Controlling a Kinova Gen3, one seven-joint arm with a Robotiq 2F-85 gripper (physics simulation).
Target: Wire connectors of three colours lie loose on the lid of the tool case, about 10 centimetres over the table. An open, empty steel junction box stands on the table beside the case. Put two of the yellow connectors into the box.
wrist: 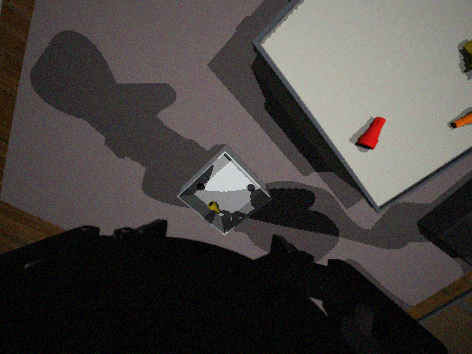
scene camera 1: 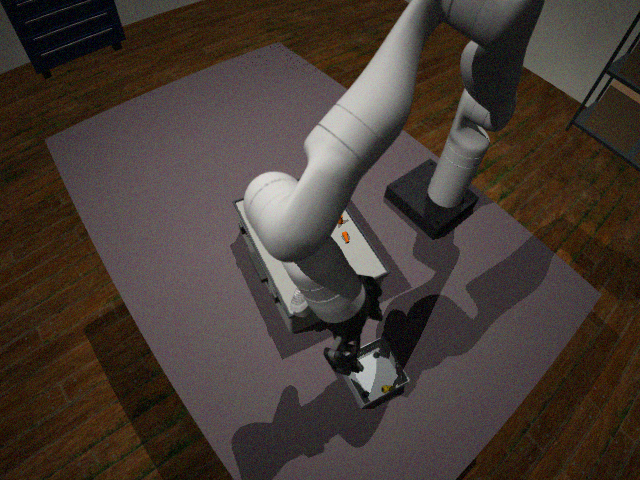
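Pixels of known places: gripper, fingertip midpoint: (wrist: 218,239) (scene camera 1: 368,343); arm's base at its link origin: (scene camera 1: 444,193).
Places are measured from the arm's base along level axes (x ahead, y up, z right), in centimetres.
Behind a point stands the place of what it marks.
Note:
The steel junction box (scene camera 1: 379,398) {x 46.5, y -1.7, z -27.7 cm} (wrist: 245,167) {x 44.1, y -2.4, z -17.7 cm} stands open on the table beside the tool case. One yellow connector (scene camera 1: 386,388) {x 43.9, y -2.7, z -27.0 cm} (wrist: 214,206) {x 43.8, y -2.8, z -26.5 cm} lies inside it, near a corner. My gripper (scene camera 1: 346,364) (wrist: 218,239) {x 46.0, y 11.9, z -20.1 cm} is open and empty, above the box; its fingers stand wide apart. On the pale case lid (scene camera 1: 364,253) {x 32.3, y 6.0, z -4.2 cm} (wrist: 325,60) {x 47.1, y 6.0, z -4.2 cm} lie a red connector (wrist: 372,134) {x 39.7, y 7.2, z -5.9 cm}, an orange connector (wrist: 462,121) {x 33.5, y 6.6, z 0.3 cm} and, cut off by the right edge of the wrist view, another yellow connector (wrist: 469,48) {x 38.7, y 6.6, z 3.5 cm}. Orange connectors (scene camera 1: 345,237) {x 33.4, y 6.8, z 0.8 cm} also show in the scene view. The arm hides much of the lid there.
The tool case's raised side walls stand close to the box. The robot's dark base block (scene camera 1: 431,198) {x 4.6, y 0.4, z 0.7 cm} (wrist: 450,225) {x 10.4, y -0.4, z -4.3 cm} stands on the table beyond the case. A blue drawer cabinet (scene camera 1: 67,31) and a shelf unit (scene camera 1: 610,147) stand off the table. Arm shadows fall across the box.

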